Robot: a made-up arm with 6 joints. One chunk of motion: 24 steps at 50 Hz.
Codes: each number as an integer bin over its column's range. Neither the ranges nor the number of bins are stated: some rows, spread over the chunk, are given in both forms.
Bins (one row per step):
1: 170 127 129 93 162 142
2: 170 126 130 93 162 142
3: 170 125 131 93 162 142
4: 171 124 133 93 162 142
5: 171 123 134 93 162 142
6: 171 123 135 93 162 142
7: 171 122 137 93 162 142
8: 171 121 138 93 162 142
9: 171 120 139 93 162 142
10: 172 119 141 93 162 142
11: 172 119 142 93 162 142
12: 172 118 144 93 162 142
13: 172 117 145 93 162 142
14: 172 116 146 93 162 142
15: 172 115 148 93 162 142
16: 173 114 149 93 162 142
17: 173 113 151 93 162 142
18: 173 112 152 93 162 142
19: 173 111 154 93 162 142
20: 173 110 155 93 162 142
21: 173 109 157 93 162 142
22: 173 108 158 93 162 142
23: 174 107 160 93 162 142
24: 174 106 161 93 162 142
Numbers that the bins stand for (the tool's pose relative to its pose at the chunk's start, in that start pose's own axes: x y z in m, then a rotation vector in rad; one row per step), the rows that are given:
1: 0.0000 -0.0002 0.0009 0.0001 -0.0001 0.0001
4: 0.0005 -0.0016 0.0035 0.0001 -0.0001 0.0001
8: 0.0005 -0.0031 0.0066 0.0001 -0.0001 0.0001
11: 0.0009 -0.0040 0.0091 0.0001 -0.0001 0.0001
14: 0.0009 -0.0054 0.0116 0.0001 -0.0001 0.0001
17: 0.0014 -0.0068 0.0147 0.0001 -0.0001 0.0001
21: 0.0014 -0.0087 0.0185 0.0001 -0.0001 0.0001
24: 0.0019 -0.0101 0.0210 0.0001 -0.0001 0.0001
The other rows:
2: 0.0000 -0.0007 0.0016 0.0001 -0.0001 0.0001
3: 0.0000 -0.0012 0.0022 0.0001 -0.0001 0.0001
5: 0.0005 -0.0021 0.0041 0.0001 -0.0001 0.0001
6: 0.0005 -0.0021 0.0047 0.0001 -0.0001 0.0001
7: 0.0005 -0.0026 0.0060 0.0001 -0.0001 0.0001
9: 0.0005 -0.0035 0.0072 0.0001 -0.0001 0.0001
10: 0.0009 -0.0040 0.0085 0.0001 -0.0001 0.0001
12: 0.0009 -0.0045 0.0104 0.0001 -0.0001 0.0001
13: 0.0009 -0.0049 0.0110 0.0001 -0.0001 0.0001
15: 0.0009 -0.0059 0.0129 0.0001 -0.0001 0.0001
16: 0.0014 -0.0064 0.0135 0.0001 -0.0001 0.0001
18: 0.0014 -0.0073 0.0154 0.0001 -0.0001 0.0001
19: 0.0014 -0.0078 0.0166 0.0001 -0.0001 0.0001
20: 0.0014 -0.0082 0.0173 0.0001 -0.0001 0.0001
22: 0.0014 -0.0092 0.0191 0.0001 -0.0001 0.0001
23: 0.0019 -0.0096 0.0204 0.0001 -0.0001 0.0001

